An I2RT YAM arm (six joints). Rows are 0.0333 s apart.
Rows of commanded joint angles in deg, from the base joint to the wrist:
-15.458, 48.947, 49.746, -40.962, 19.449, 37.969
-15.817, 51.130, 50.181, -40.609, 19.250, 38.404
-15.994, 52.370, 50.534, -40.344, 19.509, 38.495
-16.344, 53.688, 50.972, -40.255, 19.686, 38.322
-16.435, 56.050, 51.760, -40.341, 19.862, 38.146
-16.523, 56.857, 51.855, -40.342, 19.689, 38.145
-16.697, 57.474, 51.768, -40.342, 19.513, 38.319
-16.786, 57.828, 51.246, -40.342, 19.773, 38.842
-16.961, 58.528, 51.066, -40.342, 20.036, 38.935
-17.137, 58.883, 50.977, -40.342, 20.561, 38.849
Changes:
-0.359, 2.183, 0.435, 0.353, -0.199, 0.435
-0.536, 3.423, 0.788, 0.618, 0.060, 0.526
-0.886, 4.741, 1.226, 0.707, 0.237, 0.353
-0.977, 7.103, 2.014, 0.621, 0.413, 0.177
-1.065, 7.910, 2.109, 0.620, 0.240, 0.176
-1.239, 8.527, 2.022, 0.620, 0.064, 0.350
-1.328, 8.881, 1.500, 0.620, 0.324, 0.873
-1.503, 9.581, 1.320, 0.620, 0.587, 0.966
-1.679, 9.936, 1.231, 0.620, 1.112, 0.880

